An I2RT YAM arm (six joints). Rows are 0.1 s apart.
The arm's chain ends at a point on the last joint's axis. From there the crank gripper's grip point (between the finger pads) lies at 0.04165 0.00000 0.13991 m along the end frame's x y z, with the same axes.
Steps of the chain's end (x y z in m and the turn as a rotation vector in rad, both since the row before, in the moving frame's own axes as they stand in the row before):
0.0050 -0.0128 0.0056 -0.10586 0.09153 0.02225
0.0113 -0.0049 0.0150 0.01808 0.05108 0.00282
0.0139 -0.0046 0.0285 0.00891 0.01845 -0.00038
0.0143 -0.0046 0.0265 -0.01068 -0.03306 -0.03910
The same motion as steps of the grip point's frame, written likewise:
0.0174 0.0028 0.0004 -0.10586 0.09153 0.02225
0.0184 -0.0073 0.0127 0.01808 0.05108 0.00282
0.0165 -0.0059 0.0277 0.00891 0.01845 -0.00038
0.0097 -0.0046 0.0278 -0.01068 -0.03306 -0.03910

